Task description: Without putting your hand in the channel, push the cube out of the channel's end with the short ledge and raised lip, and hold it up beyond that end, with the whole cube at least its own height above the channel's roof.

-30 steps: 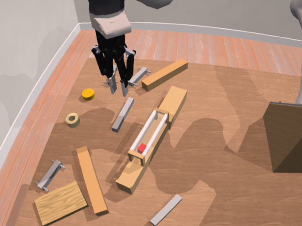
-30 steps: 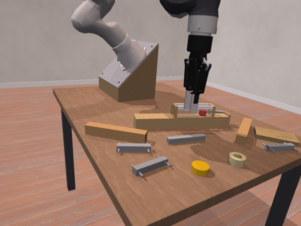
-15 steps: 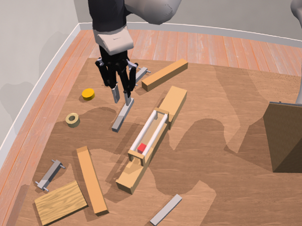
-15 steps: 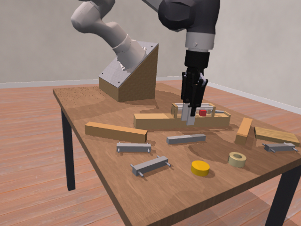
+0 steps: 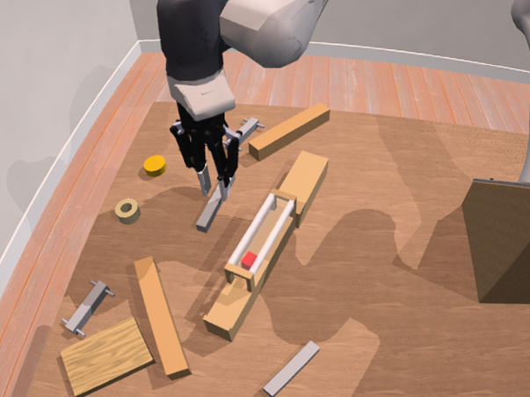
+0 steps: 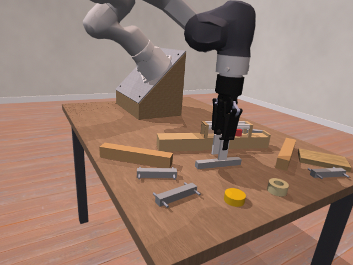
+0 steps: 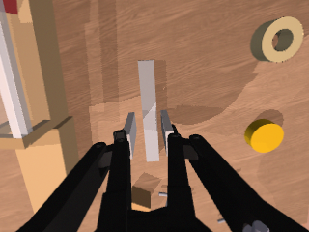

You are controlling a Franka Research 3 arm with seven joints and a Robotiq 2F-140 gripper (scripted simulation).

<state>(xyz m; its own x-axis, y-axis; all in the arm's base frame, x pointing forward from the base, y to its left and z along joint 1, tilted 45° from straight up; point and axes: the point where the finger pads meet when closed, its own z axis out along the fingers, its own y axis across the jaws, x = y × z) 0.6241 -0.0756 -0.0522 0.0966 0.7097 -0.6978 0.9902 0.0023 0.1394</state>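
Right now the grey rod is 5 cm below my hand. Also, from my hand: wooden channel base: 12 cm behind, 11 cm to the left, 1 cm below; then red cube: 15 cm to the left, 11 cm behind, 1 cm below; then yellow disc: 17 cm ahead, 7 cm to the right, 5 cm below.
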